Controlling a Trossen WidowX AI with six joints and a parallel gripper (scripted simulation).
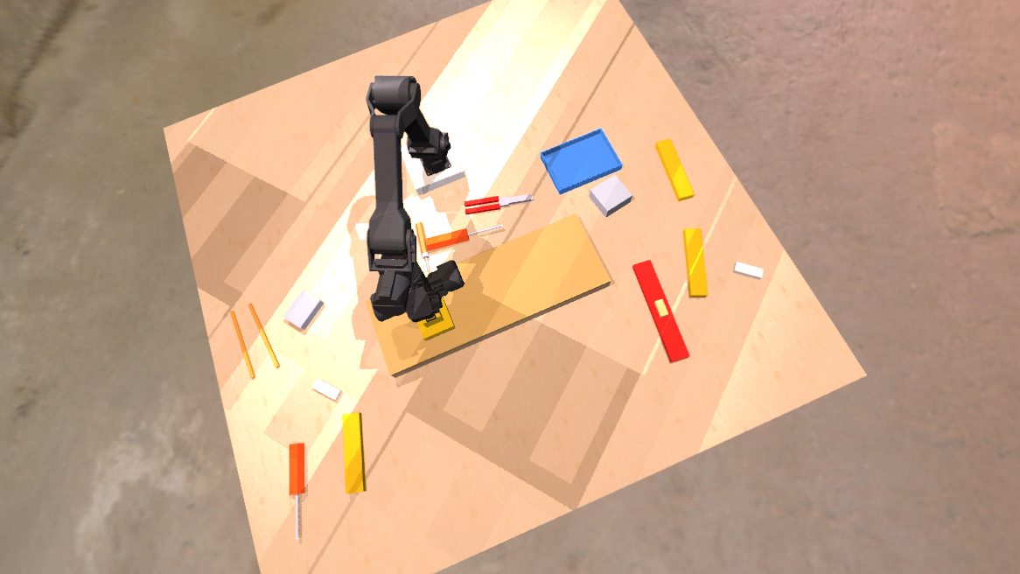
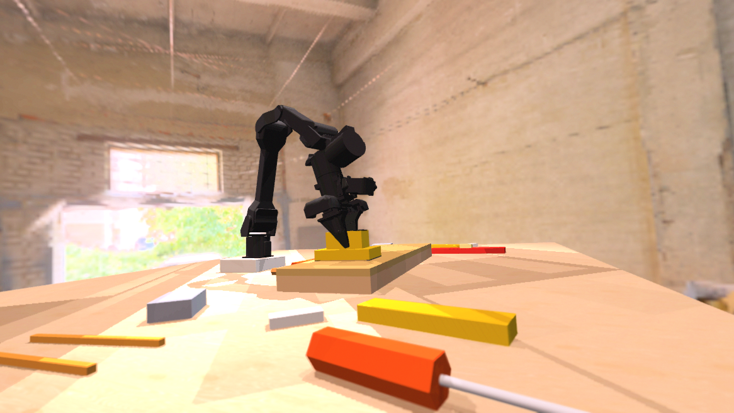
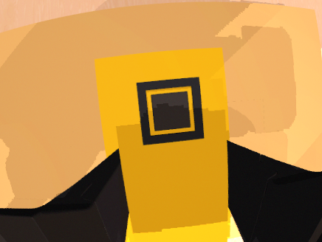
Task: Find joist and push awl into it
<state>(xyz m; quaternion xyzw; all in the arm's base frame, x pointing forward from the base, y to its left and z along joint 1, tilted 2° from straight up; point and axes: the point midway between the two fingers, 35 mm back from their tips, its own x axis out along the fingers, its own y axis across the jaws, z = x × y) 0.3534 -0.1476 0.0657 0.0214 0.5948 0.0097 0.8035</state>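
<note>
My gripper tip is now 220 mm past the blue tray, 470 mm to the right of it and 50 mm above it. From my gripper tip the other things lie so: red level (200 mm ahead, 460 mm to the left, 50 mm below); then stud finder (10 mm ahead, 20 mm above); then awl (160 mm behind, 30 mm to the left, 60 mm below).
</note>
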